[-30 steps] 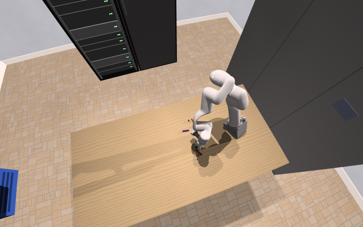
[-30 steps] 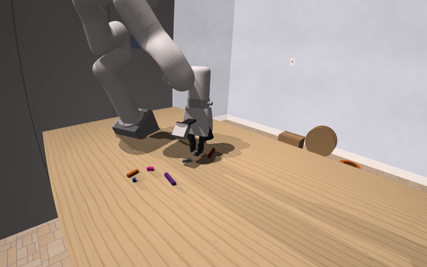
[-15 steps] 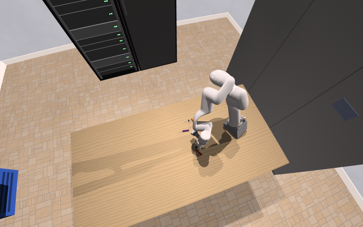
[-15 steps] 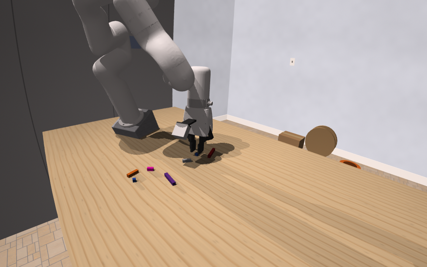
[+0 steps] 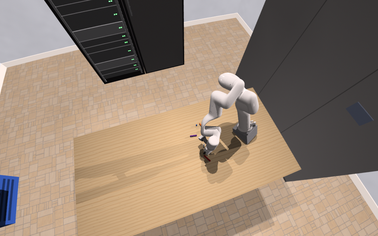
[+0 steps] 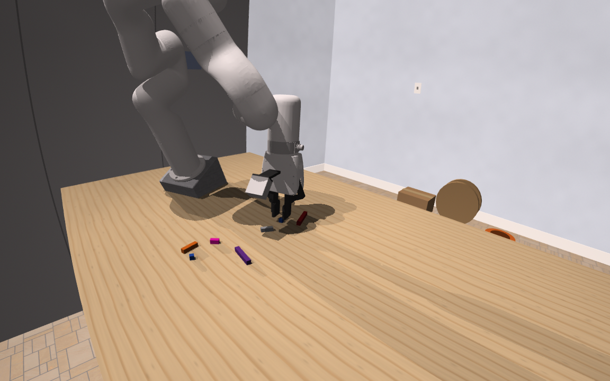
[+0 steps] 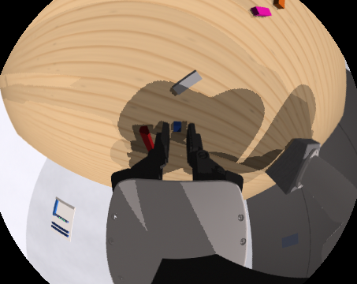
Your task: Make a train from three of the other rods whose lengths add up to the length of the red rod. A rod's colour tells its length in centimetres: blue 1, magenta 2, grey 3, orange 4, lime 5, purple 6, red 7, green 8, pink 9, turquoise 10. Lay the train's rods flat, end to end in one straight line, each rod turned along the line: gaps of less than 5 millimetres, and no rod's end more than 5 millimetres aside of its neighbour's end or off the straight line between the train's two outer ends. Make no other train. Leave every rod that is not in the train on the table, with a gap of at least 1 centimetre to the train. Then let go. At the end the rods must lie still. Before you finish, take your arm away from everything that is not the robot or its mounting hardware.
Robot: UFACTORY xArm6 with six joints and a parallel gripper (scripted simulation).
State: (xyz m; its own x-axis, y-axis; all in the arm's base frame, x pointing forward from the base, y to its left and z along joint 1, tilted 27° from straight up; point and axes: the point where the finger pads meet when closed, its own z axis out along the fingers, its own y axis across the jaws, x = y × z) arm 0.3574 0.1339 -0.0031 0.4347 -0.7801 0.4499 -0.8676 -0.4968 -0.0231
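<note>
Right now the red rod is 50 mm to the left of my hand, 30 mm below it and 20 mm ahead of it. Round my hand: purple rod: 160 mm to the right, 90 mm ahead, 30 mm below; magenta rod: 190 mm to the right, 30 mm below; grey rod: 60 mm to the right, 30 mm below, 20 mm ahead.
</note>
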